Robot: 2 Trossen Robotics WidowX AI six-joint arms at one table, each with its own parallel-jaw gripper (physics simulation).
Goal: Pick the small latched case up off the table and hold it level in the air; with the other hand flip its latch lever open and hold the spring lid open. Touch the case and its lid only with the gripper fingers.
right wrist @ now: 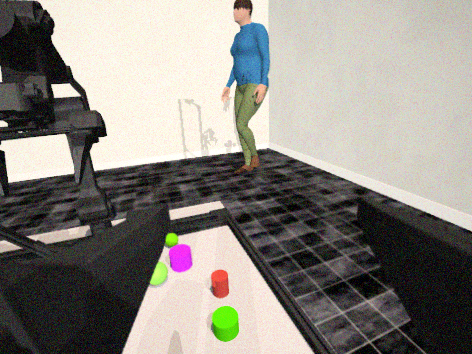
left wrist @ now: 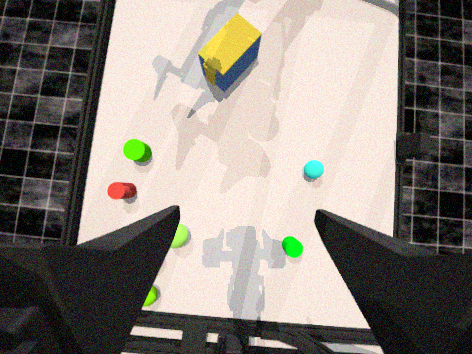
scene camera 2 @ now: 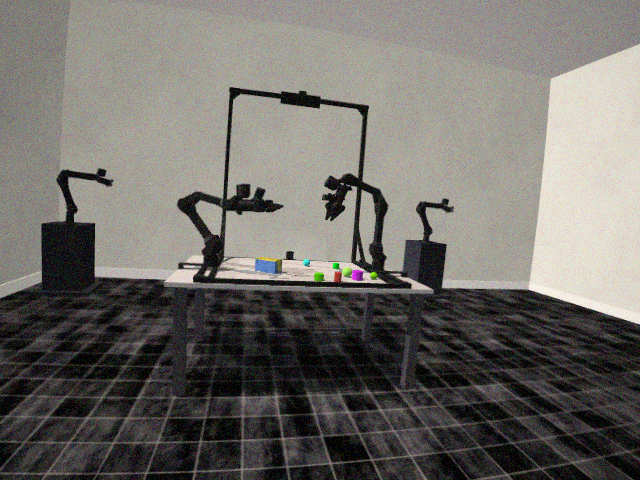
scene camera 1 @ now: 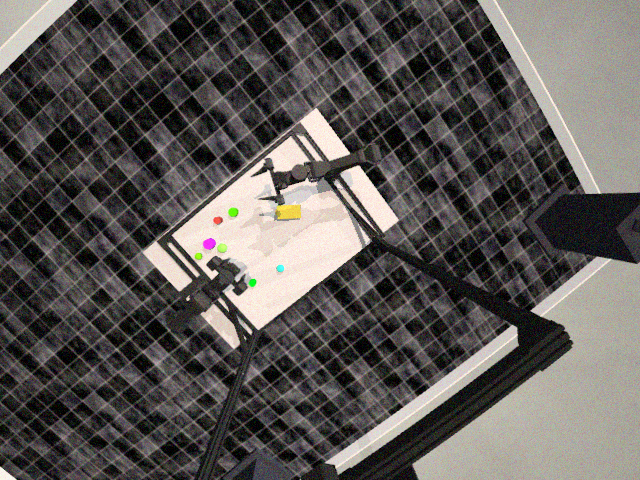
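Where they show: left gripper, fingertip midpoint: (right wrist: 43,190) (left wrist: 247,213) (scene camera 2: 328,220) (scene camera 1: 237,266); right gripper, fingertip midpoint: (right wrist: 262,210) (scene camera 2: 280,206) (scene camera 1: 254,188); left arm's base at its link origin: (left wrist: 232,349) (scene camera 2: 377,269); right arm's base at its link origin: (scene camera 2: 210,265) (scene camera 1: 330,173).
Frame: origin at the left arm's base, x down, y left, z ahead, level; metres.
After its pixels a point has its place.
Observation:
The small case (scene camera 1: 288,212) {x -0.047, y 0.026, z 0.631 m} (scene camera 2: 267,266) {x -0.012, y 0.063, z 0.646 m} (left wrist: 242,65) {x -0.009, y -0.002, z 0.616 m} has a blue body and a yellow lid (left wrist: 235,37) {x -0.046, y 0.016, z 0.648 m}. It rests upright on the table with the lid shut. Its darker yellow latch lever (left wrist: 211,72) {x -0.038, y 0.063, z 0.576 m} is on the end facing the lower left in the left wrist view. The case does not show in the right wrist view. My left gripper (scene camera 1: 227,275) (scene camera 2: 329,218) {x -0.265, y 0.001, z 0.322 m} (left wrist: 247,213) {x -0.265, y 0.001, z 0.322 m} is open and empty, pointing down high above the table, well apart from the case. My right gripper (scene camera 1: 256,187) {x -0.324, y 0.183, z 0.616 m} (scene camera 2: 282,206) {x -0.324, y 0.183, z 0.616 m} (right wrist: 262,210) {x -0.324, y 0.183, z 0.616 m} is open and empty, roughly horizontal, high above the table near the case.
A green cylinder (scene camera 1: 233,211) {x -0.014, y 0.224, z 0.420 m} (left wrist: 134,150) {x -0.014, y 0.223, z 0.412 m} (right wrist: 225,324) {x -0.014, y 0.220, z 0.428 m}, red cylinder (scene camera 1: 217,220) {x -0.025, y 0.245, z 0.328 m} (right wrist: 220,284) {x -0.018, y 0.243, z 0.342 m}, magenta cylinder (scene camera 1: 209,243) {x -0.024, y 0.188, z 0.210 m} (right wrist: 180,258) {x -0.020, y 0.186, z 0.227 m}, cyan ball (scene camera 1: 280,268) {x -0.021, y -0.166, z 0.390 m} (left wrist: 314,169) {x -0.021, y -0.160, z 0.383 m} and small green pieces stand on the table. A dark frame (scene camera 2: 227,155) {x -0.609, y -0.388, z 0.876 m} rises behind. A person (right wrist: 250,55) stands beyond.

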